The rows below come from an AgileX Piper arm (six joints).
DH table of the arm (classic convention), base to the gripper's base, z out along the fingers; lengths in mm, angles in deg. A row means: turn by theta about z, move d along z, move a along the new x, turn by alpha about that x. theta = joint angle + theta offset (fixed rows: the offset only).
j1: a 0  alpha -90  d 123  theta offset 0
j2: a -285.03  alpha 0  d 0  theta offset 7.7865
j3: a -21.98  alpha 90  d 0  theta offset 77.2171
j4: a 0  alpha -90  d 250.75  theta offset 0
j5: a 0  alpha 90  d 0  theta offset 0
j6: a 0  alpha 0  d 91  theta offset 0
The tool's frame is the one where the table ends.
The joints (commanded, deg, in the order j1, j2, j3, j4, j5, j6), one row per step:
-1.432 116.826 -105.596 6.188 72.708 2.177
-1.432 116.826 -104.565 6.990 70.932 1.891
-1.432 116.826 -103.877 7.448 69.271 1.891
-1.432 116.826 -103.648 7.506 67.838 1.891
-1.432 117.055 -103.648 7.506 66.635 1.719
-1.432 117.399 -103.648 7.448 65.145 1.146
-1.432 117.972 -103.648 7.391 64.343 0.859
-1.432 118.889 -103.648 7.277 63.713 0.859
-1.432 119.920 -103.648 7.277 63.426 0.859
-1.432 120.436 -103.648 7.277 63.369 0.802
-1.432 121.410 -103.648 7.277 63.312 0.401
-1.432 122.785 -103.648 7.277 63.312 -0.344
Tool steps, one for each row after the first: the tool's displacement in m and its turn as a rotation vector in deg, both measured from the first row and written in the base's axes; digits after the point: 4 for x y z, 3 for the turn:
0.0011 0.0011 -0.0042 0.696 -0.782 -0.018
0.0025 0.0016 -0.0068 1.097 -1.754 -0.282
0.0043 0.0015 -0.0073 1.098 -2.948 -0.464
0.0067 0.0014 -0.0086 1.012 -3.931 -0.442
0.0097 0.0011 -0.0106 0.759 -5.123 -0.058
0.0122 0.0009 -0.0147 0.608 -5.374 0.131
0.0151 0.0006 -0.0216 0.487 -5.079 0.075
0.0176 0.0005 -0.0295 0.498 -4.333 0.036
0.0187 0.0005 -0.0335 0.494 -3.879 0.081
0.0205 0.0004 -0.0412 0.428 -3.003 0.459
0.0228 0.0004 -0.0520 0.312 -1.706 1.177

